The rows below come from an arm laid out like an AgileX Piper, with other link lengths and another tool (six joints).
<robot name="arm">
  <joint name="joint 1" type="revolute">
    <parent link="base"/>
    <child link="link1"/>
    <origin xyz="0 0 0.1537"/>
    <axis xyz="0 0 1"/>
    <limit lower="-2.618" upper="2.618"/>
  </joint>
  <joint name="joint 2" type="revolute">
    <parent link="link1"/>
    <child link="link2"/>
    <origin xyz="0 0 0"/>
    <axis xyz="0 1 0"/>
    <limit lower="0" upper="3.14"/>
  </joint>
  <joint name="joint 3" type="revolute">
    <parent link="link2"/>
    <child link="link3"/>
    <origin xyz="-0.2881 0 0.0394"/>
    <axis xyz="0 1 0"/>
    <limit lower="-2.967" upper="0"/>
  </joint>
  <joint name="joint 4" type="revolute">
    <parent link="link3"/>
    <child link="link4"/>
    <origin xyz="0.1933 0 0.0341"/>
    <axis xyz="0.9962 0 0.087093"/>
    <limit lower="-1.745" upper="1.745"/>
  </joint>
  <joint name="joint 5" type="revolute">
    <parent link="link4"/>
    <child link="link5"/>
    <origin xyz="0 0 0"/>
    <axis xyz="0 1 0"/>
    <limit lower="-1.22" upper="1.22"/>
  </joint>
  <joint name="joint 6" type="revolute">
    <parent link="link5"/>
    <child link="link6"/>
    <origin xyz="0.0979 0 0.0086"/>
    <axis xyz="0.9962 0 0.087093"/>
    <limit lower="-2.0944" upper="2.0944"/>
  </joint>
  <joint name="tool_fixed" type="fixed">
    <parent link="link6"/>
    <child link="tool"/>
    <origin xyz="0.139 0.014 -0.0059" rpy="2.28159 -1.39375 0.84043"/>
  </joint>
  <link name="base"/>
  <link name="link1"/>
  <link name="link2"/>
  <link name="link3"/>
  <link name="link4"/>
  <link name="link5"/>
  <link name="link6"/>
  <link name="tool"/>
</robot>
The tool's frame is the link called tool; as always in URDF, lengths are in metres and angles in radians.
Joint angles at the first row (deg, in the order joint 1, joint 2, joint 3, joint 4, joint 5, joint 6):
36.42, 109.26, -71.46, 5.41, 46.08, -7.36
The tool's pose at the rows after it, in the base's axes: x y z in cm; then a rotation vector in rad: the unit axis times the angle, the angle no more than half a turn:
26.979 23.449 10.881 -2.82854 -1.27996 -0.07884
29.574 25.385 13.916 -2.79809 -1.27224 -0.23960
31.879 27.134 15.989 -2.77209 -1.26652 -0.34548
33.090 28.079 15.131 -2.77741 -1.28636 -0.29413
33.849 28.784 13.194 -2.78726 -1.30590 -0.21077
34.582 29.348 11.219 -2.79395 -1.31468 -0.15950
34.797 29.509 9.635 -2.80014 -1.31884 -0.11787
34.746 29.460 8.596 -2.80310 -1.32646 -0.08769
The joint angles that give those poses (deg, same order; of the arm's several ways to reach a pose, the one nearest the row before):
36.42, 109.26, -77.75, 5.10, 48.87, -7.36
36.43, 109.26, -85.29, 5.06, 50.27, -7.36
36.43, 111.27, -93.31, 5.06, 52.16, -7.36
36.42, 116.47, -100.87, 4.97, 56.56, -7.60
36.50, 122.15, -107.07, 4.97, 60.29, -7.76
36.50, 126.77, -111.08, 4.97, 61.66, -7.87
36.50, 129.48, -112.46, 4.97, 61.90, -7.91
36.50, 130.85, -112.55, 4.97, 61.80, -8.15

